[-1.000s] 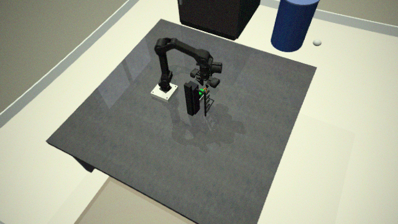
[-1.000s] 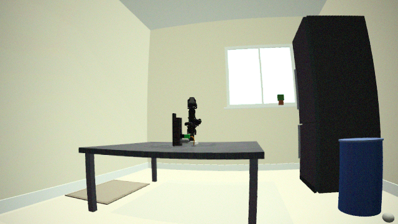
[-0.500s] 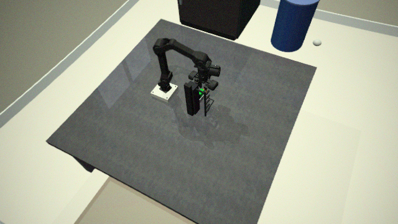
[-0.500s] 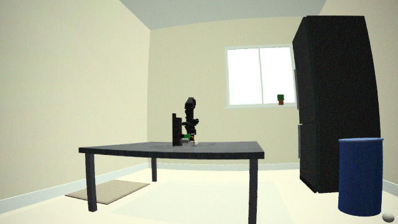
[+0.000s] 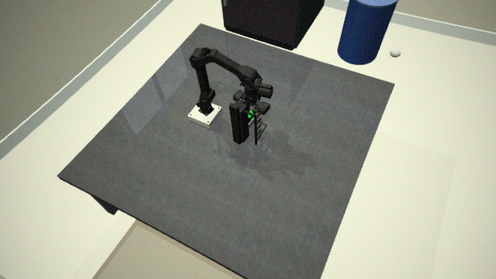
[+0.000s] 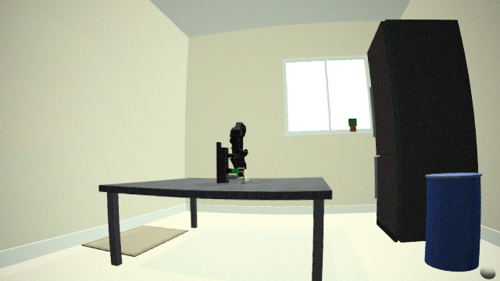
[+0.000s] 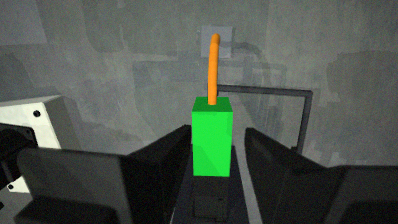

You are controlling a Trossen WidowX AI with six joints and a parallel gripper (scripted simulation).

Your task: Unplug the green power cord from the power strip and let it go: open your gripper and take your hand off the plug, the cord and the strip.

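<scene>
My gripper tip is now 30 mm to the left of the green plug and 10 mm above it.
</scene>
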